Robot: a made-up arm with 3 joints. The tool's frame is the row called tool. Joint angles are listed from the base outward.
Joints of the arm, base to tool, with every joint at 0 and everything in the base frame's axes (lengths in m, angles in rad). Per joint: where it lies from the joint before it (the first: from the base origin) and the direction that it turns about. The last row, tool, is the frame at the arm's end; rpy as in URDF.
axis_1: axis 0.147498 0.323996 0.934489 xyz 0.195 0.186 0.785
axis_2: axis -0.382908 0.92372 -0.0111 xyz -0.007 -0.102 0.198
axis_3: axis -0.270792 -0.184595 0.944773 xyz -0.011 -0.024 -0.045
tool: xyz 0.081 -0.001 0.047 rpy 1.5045 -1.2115 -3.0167
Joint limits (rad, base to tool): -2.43..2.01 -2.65..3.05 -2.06..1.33
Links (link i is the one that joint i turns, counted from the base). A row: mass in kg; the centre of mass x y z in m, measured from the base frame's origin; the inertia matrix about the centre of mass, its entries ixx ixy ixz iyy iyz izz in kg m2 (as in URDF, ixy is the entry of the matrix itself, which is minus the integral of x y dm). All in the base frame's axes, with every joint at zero. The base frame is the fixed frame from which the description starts. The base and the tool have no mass.
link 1: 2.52; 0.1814 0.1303 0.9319; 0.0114 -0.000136 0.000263 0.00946 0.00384 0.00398
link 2: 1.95; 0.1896 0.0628 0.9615; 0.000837 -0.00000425 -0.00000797 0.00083 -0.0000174 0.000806
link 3: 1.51; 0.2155 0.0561 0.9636; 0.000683 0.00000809 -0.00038 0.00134 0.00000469 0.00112
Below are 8 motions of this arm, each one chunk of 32 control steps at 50 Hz.
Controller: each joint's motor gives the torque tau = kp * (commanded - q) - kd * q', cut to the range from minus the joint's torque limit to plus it. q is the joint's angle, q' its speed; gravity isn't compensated. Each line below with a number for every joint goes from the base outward.
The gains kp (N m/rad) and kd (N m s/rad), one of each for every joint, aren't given. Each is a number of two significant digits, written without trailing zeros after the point. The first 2 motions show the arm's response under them.
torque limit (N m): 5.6 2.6 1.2
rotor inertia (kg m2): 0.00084 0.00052 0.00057
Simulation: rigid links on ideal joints. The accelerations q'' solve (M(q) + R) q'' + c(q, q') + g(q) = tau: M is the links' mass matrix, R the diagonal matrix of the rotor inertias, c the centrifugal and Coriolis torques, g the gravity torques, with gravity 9.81 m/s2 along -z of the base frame. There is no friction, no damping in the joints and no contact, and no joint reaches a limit. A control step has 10 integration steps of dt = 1/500 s. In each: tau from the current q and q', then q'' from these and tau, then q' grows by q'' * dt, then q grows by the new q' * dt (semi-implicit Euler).
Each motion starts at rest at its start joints. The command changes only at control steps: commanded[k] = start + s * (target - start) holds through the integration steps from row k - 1 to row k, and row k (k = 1, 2, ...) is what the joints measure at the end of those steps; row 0 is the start. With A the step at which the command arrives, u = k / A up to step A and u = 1 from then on. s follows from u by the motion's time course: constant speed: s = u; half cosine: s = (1 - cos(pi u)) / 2; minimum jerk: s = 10 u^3 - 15 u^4 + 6 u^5; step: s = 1 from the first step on.
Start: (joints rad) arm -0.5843 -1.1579 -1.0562
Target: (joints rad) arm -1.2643 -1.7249 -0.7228
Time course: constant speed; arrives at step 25
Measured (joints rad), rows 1 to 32:
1: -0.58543 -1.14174 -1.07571
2: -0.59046 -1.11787 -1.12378
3: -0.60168 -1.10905 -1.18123
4: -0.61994 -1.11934 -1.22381
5: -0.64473 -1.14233 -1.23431
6: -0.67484 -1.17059 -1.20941
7: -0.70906 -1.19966 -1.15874
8: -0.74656 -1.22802 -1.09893
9: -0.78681 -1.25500 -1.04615
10: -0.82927 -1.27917 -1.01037
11: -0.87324 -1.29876 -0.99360
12: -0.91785 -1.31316 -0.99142
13: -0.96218 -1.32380 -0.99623
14: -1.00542 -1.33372 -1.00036
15: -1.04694 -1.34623 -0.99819
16: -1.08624 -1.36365 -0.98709
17: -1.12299 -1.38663 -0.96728
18: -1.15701 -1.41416 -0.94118
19: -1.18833 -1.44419 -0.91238
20: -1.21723 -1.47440 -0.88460
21: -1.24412 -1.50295 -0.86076
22: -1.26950 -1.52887 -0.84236
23: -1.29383 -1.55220 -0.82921
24: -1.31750 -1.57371 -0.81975
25: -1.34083 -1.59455 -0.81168
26: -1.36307 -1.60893 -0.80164
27: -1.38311 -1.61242 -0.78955
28: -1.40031 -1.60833 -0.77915
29: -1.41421 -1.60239 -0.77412
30: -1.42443 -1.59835 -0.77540
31: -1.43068 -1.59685 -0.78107
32: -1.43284 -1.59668 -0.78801
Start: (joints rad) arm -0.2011 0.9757 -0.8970
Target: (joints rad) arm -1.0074 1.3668 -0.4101
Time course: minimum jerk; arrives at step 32
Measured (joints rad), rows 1 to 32:
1: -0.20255 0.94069 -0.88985
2: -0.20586 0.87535 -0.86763
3: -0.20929 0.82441 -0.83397
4: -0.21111 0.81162 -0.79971
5: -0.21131 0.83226 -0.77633
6: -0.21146 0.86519 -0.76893
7: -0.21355 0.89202 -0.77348
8: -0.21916 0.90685 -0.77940
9: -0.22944 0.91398 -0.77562
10: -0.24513 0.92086 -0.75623
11: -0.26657 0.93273 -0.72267
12: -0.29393 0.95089 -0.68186
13: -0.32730 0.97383 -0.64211
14: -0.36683 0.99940 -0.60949
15: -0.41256 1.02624 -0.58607
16: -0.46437 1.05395 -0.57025
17: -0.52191 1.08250 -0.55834
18: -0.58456 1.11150 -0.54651
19: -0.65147 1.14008 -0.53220
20: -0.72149 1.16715 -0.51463
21: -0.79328 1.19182 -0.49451
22: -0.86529 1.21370 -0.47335
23: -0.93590 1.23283 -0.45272
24: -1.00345 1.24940 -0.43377
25: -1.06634 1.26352 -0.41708
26: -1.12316 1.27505 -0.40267
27: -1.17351 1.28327 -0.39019
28: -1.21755 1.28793 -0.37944
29: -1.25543 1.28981 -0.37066
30: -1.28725 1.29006 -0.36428
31: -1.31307 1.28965 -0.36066
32: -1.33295 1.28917 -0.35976
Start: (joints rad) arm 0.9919 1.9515 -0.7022
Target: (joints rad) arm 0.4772 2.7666 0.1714
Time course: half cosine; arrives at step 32
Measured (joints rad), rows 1 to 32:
1: 0.99663 1.92253 -0.68851
2: 1.00772 1.87203 -0.65051
3: 1.02257 1.83663 -0.59638
4: 1.03958 1.83215 -0.54206
5: 1.05740 1.85582 -0.50343
6: 1.07445 1.89609 -0.48819
7: 1.08923 1.94167 -0.49265
8: 1.10060 1.98607 -0.50452
9: 1.10771 2.02765 -0.50927
10: 1.11029 2.06648 -0.49644
11: 1.10846 2.10262 -0.46320
12: 1.10220 2.13637 -0.41423
13: 1.09118 2.16910 -0.35857
14: 1.07491 2.20318 -0.30551
15: 1.05291 2.24097 -0.26138
16: 1.02488 2.28347 -0.22792
17: 0.99076 2.32985 -0.20268
18: 0.95081 2.37770 -0.18060
19: 0.90624 2.42330 -0.15532
20: 0.85875 2.46360 -0.12191
21: 0.80983 2.49776 -0.07925
22: 0.76065 2.52687 -0.03008
23: 0.71219 2.55289 0.02052
24: 0.66544 2.57753 0.06733
25: 0.62143 2.60149 0.10686
26: 0.58126 2.62441 0.13807
27: 0.54599 2.64531 0.16199
28: 0.51646 2.66318 0.18057
29: 0.49322 2.67742 0.19548
30: 0.47651 2.68792 0.20739
31: 0.46625 2.69483 0.21582
32: 0.46214 2.69832 0.21968

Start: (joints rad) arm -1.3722 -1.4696 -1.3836
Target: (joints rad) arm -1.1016 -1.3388 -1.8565
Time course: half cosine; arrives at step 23
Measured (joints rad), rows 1 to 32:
1: -1.37458 -1.44284 -1.39953
2: -1.38119 -1.38559 -1.44257
3: -1.39169 -1.32405 -1.50446
4: -1.40559 -1.27542 -1.56953
5: -1.42195 -1.24531 -1.62125
6: -1.43907 -1.23156 -1.65020
7: -1.45462 -1.22864 -1.65738
8: -1.46626 -1.23055 -1.65202
9: -1.47213 -1.23237 -1.64672
10: -1.47108 -1.23094 -1.65239
11: -1.46263 -1.22488 -1.67492
12: -1.44683 -1.21441 -1.71404
13: -1.42429 -1.20121 -1.76428
14: -1.39618 -1.18796 -1.81729
15: -1.36415 -1.17759 -1.86458
16: -1.32999 -1.17242 -1.90013
17: -1.29536 -1.17340 -1.92195
18: -1.26157 -1.18001 -1.93212
19: -1.22959 -1.19048 -1.93539
20: -1.20019 -1.20239 -1.93689
21: -1.17404 -1.21328 -1.94026
22: -1.15182 -1.22134 -1.94659
23: -1.13418 -1.22571 -1.95455
24: -1.12169 -1.22655 -1.96167
25: -1.11462 -1.22450 -1.96603
26: -1.11288 -1.22045 -1.96709
27: -1.11604 -1.21520 -1.96550
28: -1.12337 -1.20934 -1.96266
29: -1.13395 -1.20317 -1.96007
30: -1.14673 -1.19671 -1.95879
31: -1.16065 -1.18996 -1.95926
32: -1.17474 -1.18299 -1.96126

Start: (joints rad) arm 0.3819 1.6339 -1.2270
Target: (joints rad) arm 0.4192 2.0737 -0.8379
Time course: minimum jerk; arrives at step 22
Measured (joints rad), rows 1 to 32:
1: 0.38481 1.60434 -1.21270
2: 0.39117 1.54440 -1.17268
3: 0.39901 1.48691 -1.11381
4: 0.40798 1.45607 -1.05011
5: 0.41854 1.46175 -0.99790
6: 0.43079 1.49881 -0.96877
7: 0.44412 1.55335 -0.96408
8: 0.45766 1.61203 -0.97457
9: 0.47068 1.66743 -0.98501
10: 0.48276 1.71741 -0.98141
11: 0.49376 1.76185 -0.95685
12: 0.50376 1.80057 -0.91318
13: 0.51285 1.83353 -0.85879
14: 0.52090 1.86170 -0.80442
15: 0.52764 1.88718 -0.75942
16: 0.53276 1.91183 -0.72931
17: 0.53611 1.93611 -0.71503
18: 0.53775 1.95872 -0.71363
19: 0.53792 1.97736 -0.71985
20: 0.53691 1.98995 -0.72810
21: 0.53502 1.99559 -0.73405
22: 0.53242 1.99508 -0.73545
23: 0.52920 1.99073 -0.73202
24: 0.52542 1.98531 -0.72520
25: 0.52121 1.98075 -0.71749
26: 0.51671 1.97787 -0.71146
27: 0.51215 1.97665 -0.70877
28: 0.50776 1.97667 -0.70964
29: 0.50374 1.97746 -0.71301
30: 0.50029 1.97855 -0.71718
31: 0.49755 1.97956 -0.72052
32: 0.49559 1.98017 -0.72204

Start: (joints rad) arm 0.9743 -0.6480 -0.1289
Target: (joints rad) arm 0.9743 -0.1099 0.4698
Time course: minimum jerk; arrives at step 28
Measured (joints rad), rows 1 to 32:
1: 0.97921 -0.62708 -0.14201
2: 0.99133 -0.58922 -0.17521
3: 1.00815 -0.56048 -0.21823
4: 1.02759 -0.55112 -0.25606
5: 1.04839 -0.55468 -0.27398
6: 1.06979 -0.55819 -0.26390
7: 1.09093 -0.55304 -0.22756
8: 1.11064 -0.53799 -0.17449
9: 1.12767 -0.51583 -0.11670
10: 1.14097 -0.48928 -0.06377
11: 1.14993 -0.45955 -0.02022
12: 1.15437 -0.42685 0.01453
13: 1.15449 -0.39136 0.04448
14: 1.15080 -0.35395 0.07476
15: 1.14392 -0.31607 0.10942
16: 1.13460 -0.27929 0.15019
17: 1.12365 -0.24477 0.19619
18: 1.11186 -0.21308 0.24451
19: 1.10001 -0.18431 0.29132
20: 1.08874 -0.15850 0.33294
21: 1.07862 -0.13585 0.36678
22: 1.07006 -0.11679 0.39176
23: 1.06339 -0.10179 0.40823
24: 1.05882 -0.09113 0.41760
25: 1.05646 -0.08473 0.42169
26: 1.05626 -0.08209 0.42225
27: 1.05807 -0.08241 0.42066
28: 1.06164 -0.08457 0.41791
29: 1.06660 -0.08732 0.41485
30: 1.07256 -0.08965 0.41208
31: 1.07903 -0.09120 0.40995
32: 1.08551 -0.09217 0.40848

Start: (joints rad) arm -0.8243 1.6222 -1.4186
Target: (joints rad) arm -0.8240 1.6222 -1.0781
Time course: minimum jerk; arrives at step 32
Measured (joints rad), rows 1 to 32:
1: -0.82570 1.59616 -1.40283
2: -0.83049 1.53819 -1.36301
3: -0.83948 1.47244 -1.31038
4: -0.85221 1.42064 -1.25942
5: -0.86722 1.39631 -1.22393
6: -0.88289 1.40074 -1.21283
7: -0.89820 1.42430 -1.22675
8: -0.91261 1.45329 -1.25727
9: -0.92589 1.47709 -1.29005
10: -0.93793 1.49062 -1.31062
11: -0.94858 1.49312 -1.31004
12: -0.95760 1.48636 -1.28732
13: -0.96465 1.47376 -1.24835
14: -0.96937 1.45999 -1.20250
15: -0.97149 1.44984 -1.15899
16: -0.97090 1.44659 -1.12433
17: -0.96775 1.45062 -1.10113
18: -0.96238 1.45965 -1.08807
19: -0.95531 1.47021 -1.08095
20: -0.94713 1.47919 -1.07453
21: -0.93838 1.48485 -1.06447
22: -0.92954 1.48681 -1.04876
23: -0.92098 1.48577 -1.02813
24: -0.91299 1.48306 -1.00536
25: -0.90579 1.48018 -0.98409
26: -0.89955 1.47836 -0.96750
27: -0.89444 1.47820 -0.95735
28: -0.89059 1.47960 -0.95374
29: -0.88809 1.48195 -0.95525
30: -0.88700 1.48443 -0.95966
31: -0.88728 1.48633 -0.96467
32: -0.88885 1.48724 -0.96854

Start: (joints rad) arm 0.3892 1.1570 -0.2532
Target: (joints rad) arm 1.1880 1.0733 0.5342
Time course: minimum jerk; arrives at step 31
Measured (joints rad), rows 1 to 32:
1: 0.39045 1.12973 -0.24883
2: 0.39467 1.08044 -0.23468
3: 0.40286 1.04354 -0.21234
4: 0.41538 1.03355 -0.18829
5: 0.43159 1.04451 -0.16956
6: 0.45046 1.06153 -0.15928
7: 0.47128 1.07267 -0.15498
8: 0.49398 1.07409 -0.15011
9: 0.51894 1.06865 -0.13745
10: 0.54680 1.06147 -0.11254
11: 0.57822 1.05607 -0.07528
12: 0.61371 1.05314 -0.02931
13: 0.65356 1.05152 0.01998
14: 0.69784 1.04979 0.06768
15: 0.74641 1.04722 0.11087
16: 0.79896 1.04381 0.14895
17: 0.85502 1.03986 0.18312
18: 0.91392 1.03556 0.21534
19: 0.97476 1.03079 0.24725
20: 1.03648 1.02533 0.27952
21: 1.09781 1.01912 0.31167
22: 1.15739 1.01235 0.34236
23: 1.21377 1.00547 0.36997
24: 1.26553 0.99902 0.39315
25: 1.31147 0.99352 0.41123
26: 1.35100 0.98987 0.42469
27: 1.38408 0.98856 0.43444
28: 1.41066 0.98893 0.44109
29: 1.43066 0.98982 0.44489
30: 1.44402 0.99038 0.44609
31: 1.45074 0.99034 0.44519
32: 1.45084 0.98994 0.44310

